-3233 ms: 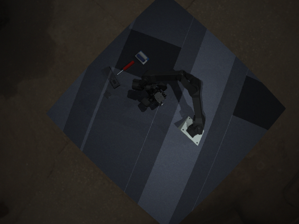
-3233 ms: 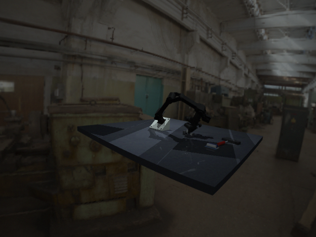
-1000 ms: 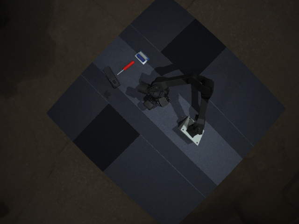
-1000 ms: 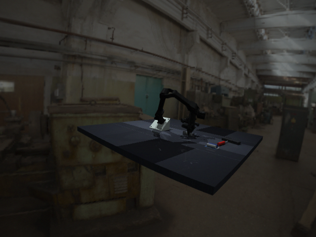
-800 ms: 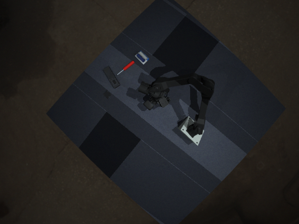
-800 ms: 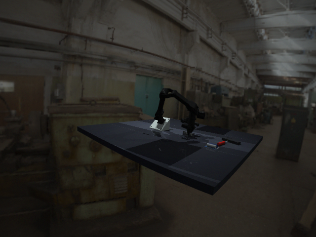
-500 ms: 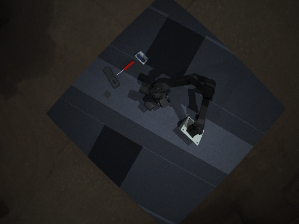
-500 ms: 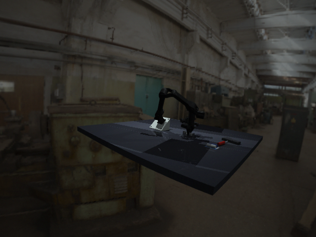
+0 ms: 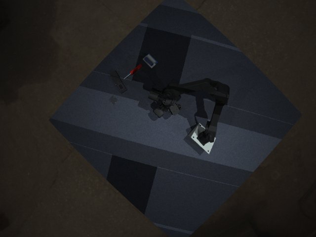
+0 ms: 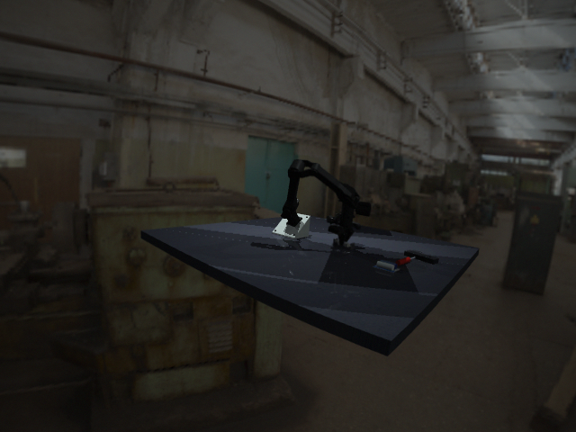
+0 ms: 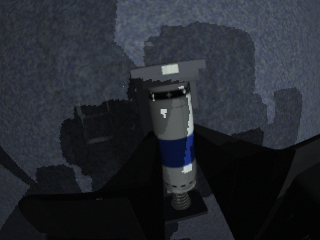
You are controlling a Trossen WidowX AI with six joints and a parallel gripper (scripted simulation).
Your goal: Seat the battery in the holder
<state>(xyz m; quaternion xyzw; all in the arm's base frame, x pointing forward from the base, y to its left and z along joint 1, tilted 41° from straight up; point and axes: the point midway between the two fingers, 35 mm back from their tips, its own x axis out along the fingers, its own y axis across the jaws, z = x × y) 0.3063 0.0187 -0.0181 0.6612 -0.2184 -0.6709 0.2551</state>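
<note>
The battery is 10 mm above my gripper tip. The rest, counted from my gripper tip: white box: 310 mm ahead, 120 mm to the right; red-handled screwdriver: 330 mm ahead, 30 mm to the left; dark square: 270 mm ahead, 240 mm to the left, 10 mm below.
</note>
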